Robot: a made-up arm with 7 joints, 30 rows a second.
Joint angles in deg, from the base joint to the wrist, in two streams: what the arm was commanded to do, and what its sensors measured. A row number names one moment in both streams.
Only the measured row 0 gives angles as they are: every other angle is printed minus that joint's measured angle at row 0.
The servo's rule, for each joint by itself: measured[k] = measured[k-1] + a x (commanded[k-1-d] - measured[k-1]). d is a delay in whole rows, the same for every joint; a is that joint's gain. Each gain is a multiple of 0.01, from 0.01 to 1. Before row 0 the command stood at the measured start. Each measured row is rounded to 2 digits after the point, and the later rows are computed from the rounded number. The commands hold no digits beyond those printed.
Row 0, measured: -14.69 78.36 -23.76 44.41 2.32 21.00 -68.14
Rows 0 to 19, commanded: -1.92 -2.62 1.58 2.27 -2.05 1.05 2.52; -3.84 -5.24 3.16 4.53 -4.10 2.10 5.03; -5.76 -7.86 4.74 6.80 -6.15 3.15 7.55; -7.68 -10.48 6.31 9.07 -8.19 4.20 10.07; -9.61 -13.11 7.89 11.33 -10.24 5.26 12.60; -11.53 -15.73 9.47 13.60 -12.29 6.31 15.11; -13.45 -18.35 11.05 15.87 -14.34 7.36 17.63; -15.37 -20.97 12.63 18.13 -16.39 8.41 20.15; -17.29 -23.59 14.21 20.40 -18.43 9.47 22.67; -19.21 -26.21 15.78 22.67 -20.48 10.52 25.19; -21.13 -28.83 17.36 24.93 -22.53 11.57 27.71; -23.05 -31.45 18.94 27.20 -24.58 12.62 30.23; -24.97 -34.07 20.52 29.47 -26.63 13.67 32.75; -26.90 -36.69 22.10 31.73 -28.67 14.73 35.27; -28.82 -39.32 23.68 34.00 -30.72 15.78 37.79; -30.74 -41.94 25.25 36.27 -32.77 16.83 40.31; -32.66 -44.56 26.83 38.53 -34.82 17.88 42.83; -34.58 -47.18 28.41 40.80 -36.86 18.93 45.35; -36.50 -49.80 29.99 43.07 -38.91 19.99 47.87; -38.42 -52.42 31.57 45.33 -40.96 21.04 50.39
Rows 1 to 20, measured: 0.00 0.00 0.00 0.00 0.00 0.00 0.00; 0.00 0.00 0.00 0.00 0.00 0.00 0.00; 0.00 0.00 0.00 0.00 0.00 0.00 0.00; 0.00 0.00 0.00 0.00 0.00 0.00 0.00; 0.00 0.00 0.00 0.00 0.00 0.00 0.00; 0.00 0.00 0.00 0.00 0.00 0.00 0.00; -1.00 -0.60 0.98 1.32 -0.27 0.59 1.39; -2.48 -1.67 2.33 3.18 -0.77 1.44 3.39; -4.19 -3.09 3.82 5.28 -1.47 2.40 5.68; -6.00 -4.79 5.36 7.48 -2.34 3.41 8.09; -7.88 -6.70 6.93 9.71 -3.37 4.45 10.57; -9.78 -8.78 8.50 11.97 -4.53 5.49 13.07; -11.69 -10.98 10.08 14.23 -5.81 6.54 15.58; -13.60 -13.28 11.66 16.49 -7.19 7.59 18.09; -15.52 -15.65 13.24 18.76 -8.65 8.64 20.61; -17.44 -18.08 14.81 21.03 -10.19 9.69 23.13; -19.36 -20.55 16.39 23.29 -11.79 10.74 25.65; -21.28 -23.06 17.97 25.56 -13.45 11.79 28.17; -23.20 -25.59 19.55 27.83 -15.16 12.84 30.69; -25.12 -28.14 21.13 30.09 -16.92 13.90 33.21
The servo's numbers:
d 6
a 0.52 0.23 0.62 0.58 0.13 0.56 0.55

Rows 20 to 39, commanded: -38.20 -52.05 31.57 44.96 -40.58 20.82 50.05; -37.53 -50.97 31.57 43.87 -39.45 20.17 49.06; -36.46 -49.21 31.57 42.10 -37.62 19.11 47.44; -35.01 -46.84 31.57 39.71 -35.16 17.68 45.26; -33.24 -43.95 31.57 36.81 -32.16 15.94 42.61; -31.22 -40.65 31.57 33.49 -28.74 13.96 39.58; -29.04 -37.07 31.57 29.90 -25.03 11.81 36.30; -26.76 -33.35 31.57 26.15 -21.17 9.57 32.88; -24.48 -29.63 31.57 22.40 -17.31 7.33 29.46; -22.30 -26.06 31.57 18.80 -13.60 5.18 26.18; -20.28 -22.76 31.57 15.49 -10.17 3.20 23.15; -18.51 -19.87 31.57 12.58 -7.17 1.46 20.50; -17.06 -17.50 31.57 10.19 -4.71 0.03 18.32; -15.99 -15.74 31.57 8.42 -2.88 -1.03 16.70; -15.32 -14.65 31.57 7.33 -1.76 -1.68 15.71; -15.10 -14.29 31.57 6.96 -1.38 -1.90 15.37; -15.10 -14.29 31.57 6.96 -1.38 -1.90 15.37; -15.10 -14.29 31.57 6.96 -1.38 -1.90 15.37; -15.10 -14.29 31.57 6.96 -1.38 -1.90 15.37; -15.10 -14.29 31.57 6.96 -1.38 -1.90 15.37
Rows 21 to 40, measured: -27.04 -30.71 22.71 32.36 -18.71 14.95 35.73; -28.96 -33.29 24.28 34.63 -20.54 16.00 38.25; -30.88 -35.88 25.86 36.89 -22.40 17.05 40.77; -32.80 -38.48 27.44 39.16 -24.28 18.10 43.29; -34.72 -41.08 29.02 41.43 -26.18 19.16 45.81; -36.64 -43.69 30.60 43.69 -28.10 20.21 48.33; -37.45 -45.61 31.20 44.43 -29.72 20.55 49.28; -37.49 -46.84 31.43 44.11 -30.98 20.34 49.16; -36.95 -47.39 31.52 42.94 -31.84 19.65 48.21; -35.94 -47.26 31.55 41.07 -32.27 18.55 46.59; -34.54 -46.50 31.56 38.60 -32.26 17.09 44.40; -32.81 -45.15 31.57 35.64 -31.80 15.34 41.75; -30.85 -43.29 31.57 32.31 -30.92 13.36 38.75; -28.72 -41.00 31.57 28.74 -29.65 11.24 35.52; -26.52 -38.38 31.57 25.06 -28.05 9.05 32.19; -24.33 -35.55 31.57 21.43 -26.17 6.88 28.88; -22.22 -32.61 31.57 17.98 -24.09 4.82 25.73; -20.29 -29.68 31.57 14.85 -21.89 2.94 22.85; -18.61 -26.88 31.57 12.15 -19.66 1.31 20.36; -17.25 -24.32 31.57 9.99 -17.48 0.00 18.35
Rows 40 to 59, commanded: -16.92 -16.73 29.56 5.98 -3.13 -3.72 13.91; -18.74 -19.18 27.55 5.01 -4.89 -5.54 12.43; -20.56 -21.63 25.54 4.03 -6.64 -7.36 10.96; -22.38 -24.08 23.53 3.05 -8.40 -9.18 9.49; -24.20 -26.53 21.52 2.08 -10.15 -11.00 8.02; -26.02 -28.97 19.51 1.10 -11.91 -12.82 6.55; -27.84 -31.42 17.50 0.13 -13.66 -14.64 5.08; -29.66 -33.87 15.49 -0.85 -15.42 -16.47 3.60; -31.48 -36.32 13.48 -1.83 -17.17 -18.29 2.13; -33.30 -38.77 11.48 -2.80 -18.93 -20.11 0.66; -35.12 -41.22 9.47 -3.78 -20.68 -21.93 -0.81; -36.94 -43.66 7.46 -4.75 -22.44 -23.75 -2.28; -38.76 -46.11 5.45 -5.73 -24.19 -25.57 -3.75; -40.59 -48.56 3.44 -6.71 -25.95 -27.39 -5.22; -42.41 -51.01 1.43 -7.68 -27.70 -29.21 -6.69; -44.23 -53.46 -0.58 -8.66 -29.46 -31.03 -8.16; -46.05 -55.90 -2.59 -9.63 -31.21 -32.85 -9.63; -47.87 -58.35 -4.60 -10.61 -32.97 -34.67 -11.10; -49.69 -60.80 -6.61 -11.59 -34.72 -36.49 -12.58; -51.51 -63.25 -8.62 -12.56 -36.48 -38.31 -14.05
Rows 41 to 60, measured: -16.25 -22.10 31.57 8.45 -15.44 -0.94 16.90; -15.65 -20.30 31.57 7.59 -13.61 -1.48 16.06; -15.36 -18.92 31.57 7.22 -12.02 -1.72 15.68; -15.22 -17.86 31.57 7.07 -10.64 -1.82 15.51; -15.16 -17.04 31.57 7.01 -9.44 -1.86 15.43; -15.13 -16.41 31.57 6.98 -8.39 -1.88 15.40; -16.06 -16.48 30.32 6.40 -7.71 -2.91 14.58; -17.45 -17.10 28.60 5.59 -7.34 -4.38 13.40; -19.07 -18.14 26.70 4.69 -7.25 -6.05 12.06; -20.79 -19.51 24.73 3.74 -7.40 -7.80 10.65; -22.56 -21.12 22.74 2.78 -7.76 -9.59 9.20; -24.36 -22.93 20.74 1.81 -8.30 -11.40 7.74; -26.17 -24.88 18.73 0.84 -9.00 -13.21 6.28; -27.98 -26.95 16.72 -0.14 -9.83 -15.04 4.81; -29.80 -29.11 14.71 -1.12 -10.78 -16.86 3.34; -31.62 -31.33 12.71 -2.09 -11.84 -18.68 1.87; -33.44 -33.60 10.70 -3.07 -12.99 -20.50 0.40; -35.26 -35.91 8.69 -4.04 -14.22 -22.32 -1.07; -37.08 -38.26 6.68 -5.02 -15.52 -24.14 -2.54; -38.91 -40.63 4.67 -6.00 -16.88 -25.96 -4.01
